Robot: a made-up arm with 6 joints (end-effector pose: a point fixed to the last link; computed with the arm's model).
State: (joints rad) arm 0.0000 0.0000 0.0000 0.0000 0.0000 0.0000
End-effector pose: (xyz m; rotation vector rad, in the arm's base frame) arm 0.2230 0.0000 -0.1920 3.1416 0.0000 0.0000
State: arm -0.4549 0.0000 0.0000 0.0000 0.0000 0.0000
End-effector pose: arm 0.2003 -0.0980 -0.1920 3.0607 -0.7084 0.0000
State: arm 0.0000 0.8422 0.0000 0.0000 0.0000 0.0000
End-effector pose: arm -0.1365 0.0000 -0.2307 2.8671 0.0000 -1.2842
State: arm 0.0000 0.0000 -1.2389 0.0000 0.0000 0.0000
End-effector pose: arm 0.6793 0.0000 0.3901 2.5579 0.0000 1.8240
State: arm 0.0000 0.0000 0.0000 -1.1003 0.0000 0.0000
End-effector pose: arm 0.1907 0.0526 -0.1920 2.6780 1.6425 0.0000
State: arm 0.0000 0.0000 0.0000 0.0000 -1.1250 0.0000
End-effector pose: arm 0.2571 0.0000 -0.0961 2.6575 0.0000 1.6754
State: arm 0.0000 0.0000 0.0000 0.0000 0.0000 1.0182
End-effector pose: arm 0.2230 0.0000 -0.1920 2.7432 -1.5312 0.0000
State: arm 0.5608 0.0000 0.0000 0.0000 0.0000 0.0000
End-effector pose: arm 0.1888 0.1186 -0.1920 3.0189 0.8694 0.0000
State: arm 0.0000 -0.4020 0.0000 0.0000 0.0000 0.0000
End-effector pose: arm 0.3547 0.0000 -0.0743 3.0783 0.0000 0.6272
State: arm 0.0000 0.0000 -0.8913 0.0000 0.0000 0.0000
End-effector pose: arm 0.6314 0.0000 0.1751 2.8347 0.0000 1.3542
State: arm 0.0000 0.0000 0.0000 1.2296 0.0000 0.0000
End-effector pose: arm 0.1837 -0.0556 -0.1920 2.5663 -1.8121 0.0000
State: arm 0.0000 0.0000 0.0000 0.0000 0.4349 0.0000
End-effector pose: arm 0.1859 0.0000 -0.2099 3.0676 0.0000 -0.6778
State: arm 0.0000 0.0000 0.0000 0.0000 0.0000 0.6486
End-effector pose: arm 0.2230 0.0000 -0.1920 2.9778 -1.0011 0.0000
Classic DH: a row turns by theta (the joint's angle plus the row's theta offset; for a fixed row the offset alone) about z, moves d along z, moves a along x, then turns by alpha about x. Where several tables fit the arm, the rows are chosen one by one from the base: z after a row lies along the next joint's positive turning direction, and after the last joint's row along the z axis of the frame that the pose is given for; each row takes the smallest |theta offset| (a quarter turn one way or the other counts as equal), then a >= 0, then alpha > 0; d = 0 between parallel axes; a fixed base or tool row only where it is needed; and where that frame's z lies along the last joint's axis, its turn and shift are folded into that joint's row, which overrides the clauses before.
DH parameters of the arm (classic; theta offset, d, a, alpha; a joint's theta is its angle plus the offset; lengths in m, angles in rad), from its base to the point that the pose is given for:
joint 1: 0 0.19 0 -1.5708
joint 2: -1.3852 0 0.233 0
joint 3: 1.3852 0 0.121 -1.5708
joint 4: 0 0.536 0 1.5708
joint 5: 0 0 0.059 -1.5708
joint 6: 0 0.075 0 0

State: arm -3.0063 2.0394 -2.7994 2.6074 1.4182 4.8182
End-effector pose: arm -0.7194 -0.1314 -0.2688 -0.3251 -1.2173 1.7853
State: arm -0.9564 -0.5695 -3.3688 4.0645 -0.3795 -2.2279
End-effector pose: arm -0.2658 0.4910 0.7633 -0.2294 -0.7658 -2.2872
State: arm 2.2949 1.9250 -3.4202 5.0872 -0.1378 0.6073
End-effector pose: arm -0.5854 0.5654 0.1705 -0.1150 -1.6862 -0.9984
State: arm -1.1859 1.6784 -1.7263 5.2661 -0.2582 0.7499
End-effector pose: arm 0.2149 -0.3579 -0.4624 -2.7539 1.3532 -0.4373
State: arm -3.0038 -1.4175 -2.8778 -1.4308 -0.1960 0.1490
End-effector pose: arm 0.8218 0.0415 0.3899 -0.6761 1.0682 -1.1103
